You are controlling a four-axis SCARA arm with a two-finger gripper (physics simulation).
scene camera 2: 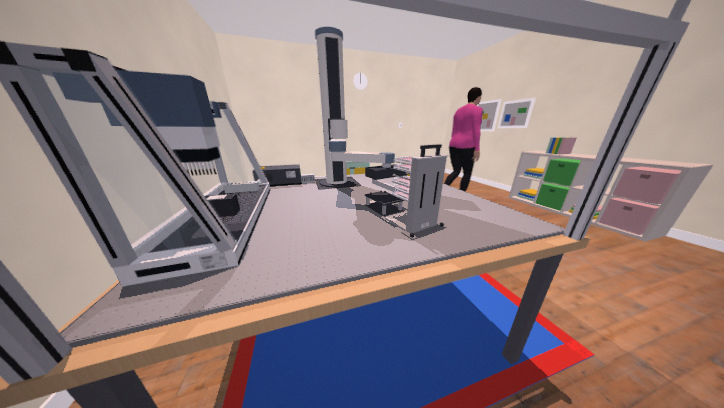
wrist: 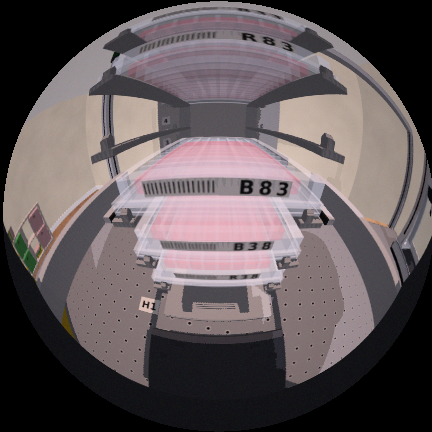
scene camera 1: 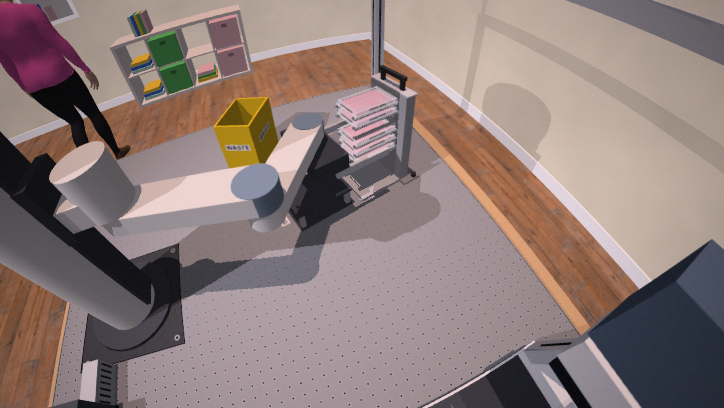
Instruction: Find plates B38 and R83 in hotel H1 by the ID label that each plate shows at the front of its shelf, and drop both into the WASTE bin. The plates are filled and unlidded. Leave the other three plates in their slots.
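Places are measured from the arm's base along level axes (x ahead, y left, z up), in metres.
Where they show: gripper, between the fingertips: (wrist: 218,175); arm's base, origin of its link: (scene camera 2: 336,184) (scene camera 1: 135,305).
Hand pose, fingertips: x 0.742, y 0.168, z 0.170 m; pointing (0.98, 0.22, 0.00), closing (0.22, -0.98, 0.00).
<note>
Each offset is from my fingertips to the top centre of the thing. "pt": to the spot under its first point.
Hotel H1 (scene camera 1: 405,134) (scene camera 2: 428,195) (wrist: 217,120) holds five pink-filled, unlidded plates. In the wrist view, plate R83 @[dx +0.000, dy +0.001, dz +0.081 m] (wrist: 225,40) is second from the top, under a plate whose label is cut off. Below a free shelf come B83 @[dx +0.000, dy +0.001, dz +0.025 m] (wrist: 217,165), B38 @[dx +0.000, dy +0.001, dz -0.003 m] (wrist: 217,225) and a bottom plate (wrist: 215,262) that seems to read R38. My gripper (scene camera 1: 369,139) (scene camera 2: 404,177) (wrist: 218,175) is open and empty, its fingers on both sides of the lower plates. Which plate they are level with is hard to tell. The yellow WASTE bin @[dx -0.307, dy +0.225, dz +0.043 m] (scene camera 1: 230,139) (wrist: 67,322) stands left of the hotel.
A low black stand (scene camera 2: 383,197) (wrist: 215,360) stands in front of the hotel, below my gripper. A framed machine @[pt dx +0.044, dy -0.704, dz +0.187 m] (scene camera 2: 172,141) is at the far left in scene view 2. A person (scene camera 1: 43,50) (scene camera 2: 465,131) stands beyond the table, near a shelf unit (scene camera 1: 246,50).
</note>
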